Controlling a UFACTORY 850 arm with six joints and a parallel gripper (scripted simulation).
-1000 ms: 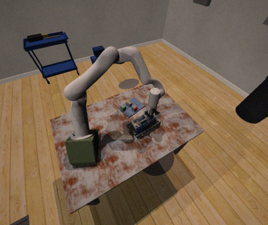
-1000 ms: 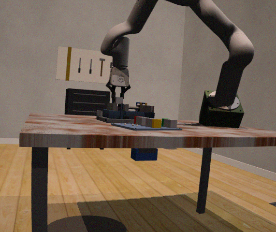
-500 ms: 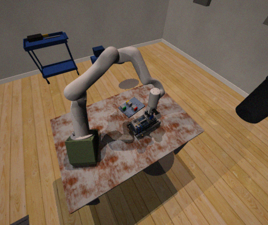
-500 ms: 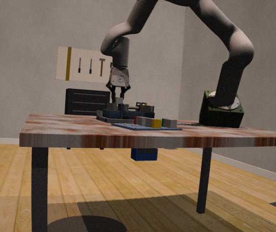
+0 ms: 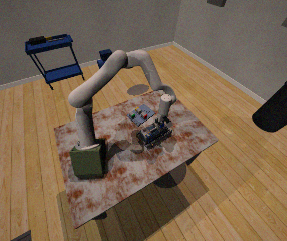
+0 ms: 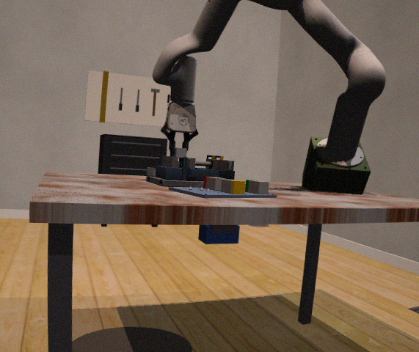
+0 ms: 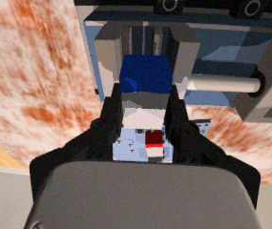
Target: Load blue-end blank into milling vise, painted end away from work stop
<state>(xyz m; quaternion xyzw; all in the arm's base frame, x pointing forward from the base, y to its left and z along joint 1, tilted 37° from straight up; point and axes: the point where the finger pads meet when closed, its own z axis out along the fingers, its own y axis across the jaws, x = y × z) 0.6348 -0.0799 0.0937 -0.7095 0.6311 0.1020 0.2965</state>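
My gripper is now 2 cm above the blue-ended blank. From my hand the other things lie so: pale rod: 8 cm behind, 5 cm below, 1 cm to the right; milling vise: 9 cm below, 7 cm behind, 1 cm to the right; red-ended blank: 21 cm to the left, 11 cm below, 8 cm behind.
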